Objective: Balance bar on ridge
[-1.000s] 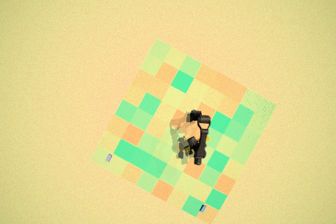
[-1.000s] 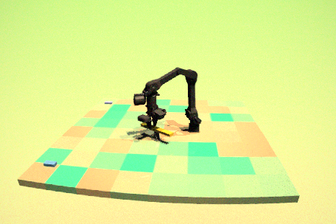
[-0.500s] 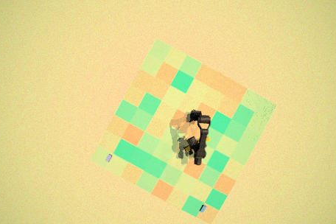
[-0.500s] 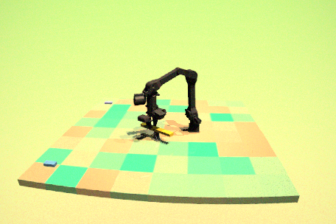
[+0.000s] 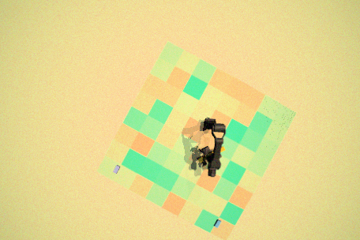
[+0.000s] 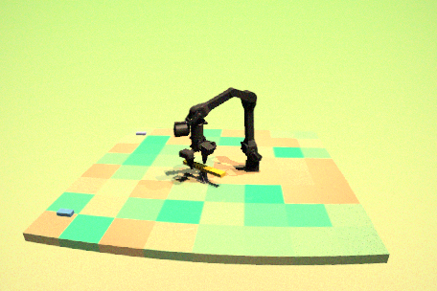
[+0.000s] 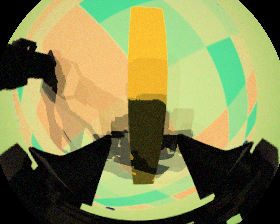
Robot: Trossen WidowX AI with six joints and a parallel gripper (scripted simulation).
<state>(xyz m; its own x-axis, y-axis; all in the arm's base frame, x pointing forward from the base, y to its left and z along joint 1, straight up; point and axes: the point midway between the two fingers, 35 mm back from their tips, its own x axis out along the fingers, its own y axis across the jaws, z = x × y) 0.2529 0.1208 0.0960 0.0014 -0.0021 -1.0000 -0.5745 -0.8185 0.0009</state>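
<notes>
The yellow bar lies 2 cm to the left of my gripper tip and 2 cm behind it.
</notes>
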